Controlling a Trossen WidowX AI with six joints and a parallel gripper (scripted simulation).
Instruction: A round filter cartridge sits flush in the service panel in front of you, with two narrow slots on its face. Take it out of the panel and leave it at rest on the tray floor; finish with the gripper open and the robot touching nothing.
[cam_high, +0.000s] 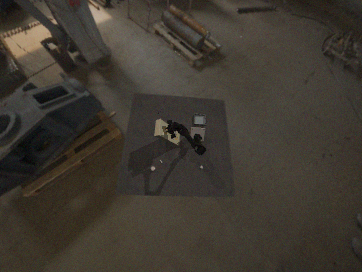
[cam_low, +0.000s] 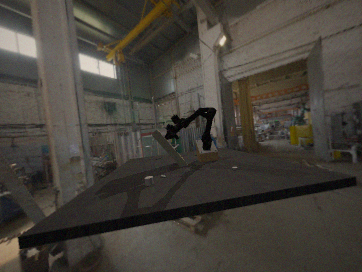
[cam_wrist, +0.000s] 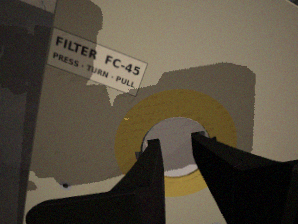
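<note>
Right now the cream service panel is 80 mm below my gripper tip, 40 mm behind it and 10 mm to the right of it. The rest, counted from my gripper tip: grey round filter cartridge (10 mm below, 10 mm ahead).
</note>
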